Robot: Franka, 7 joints.
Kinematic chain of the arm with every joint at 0, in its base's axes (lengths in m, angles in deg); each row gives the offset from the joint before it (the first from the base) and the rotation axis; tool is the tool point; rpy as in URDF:
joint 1: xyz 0 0 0.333 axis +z
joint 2: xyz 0 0 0 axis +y
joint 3: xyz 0 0 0.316 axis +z
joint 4: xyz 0.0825 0 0 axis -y
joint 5: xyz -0.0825 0 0.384 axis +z
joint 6: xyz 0 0 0 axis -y
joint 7: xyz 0.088 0 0 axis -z
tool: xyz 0 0 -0.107 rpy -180 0 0
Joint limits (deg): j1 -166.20..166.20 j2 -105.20..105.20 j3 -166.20..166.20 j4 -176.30..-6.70 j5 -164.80..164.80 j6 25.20..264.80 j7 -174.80..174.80
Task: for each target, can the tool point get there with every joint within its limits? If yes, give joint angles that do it. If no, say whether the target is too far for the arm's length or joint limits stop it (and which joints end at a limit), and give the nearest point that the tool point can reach.
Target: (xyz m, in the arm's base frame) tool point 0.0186 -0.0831 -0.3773
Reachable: no: joint limits stop it (at a limit: joint 2) | nearest point 0.0224 -0.1001 -0.3291 | short by 0.051 m
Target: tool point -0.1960 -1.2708 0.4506
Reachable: no: too far | nearest point -0.1302 -0.8443 0.4111 | short by 0.433 m
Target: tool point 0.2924 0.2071 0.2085
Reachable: yes | joints -94.02 -11.63 139.80 -144.33 -33.26 97.39 -78.11
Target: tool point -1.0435 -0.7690 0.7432
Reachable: no: too far | nearest point -0.6584 -0.4852 0.5918 | short by 0.502 m
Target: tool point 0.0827 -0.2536 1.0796
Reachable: yes | joints -107.06 7.32 90.41 -20.80 -95.87 77.94 -48.89
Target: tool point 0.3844 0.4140 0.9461
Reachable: yes | joints 15.66 14.24 46.67 -52.96 49.09 155.89 -89.75
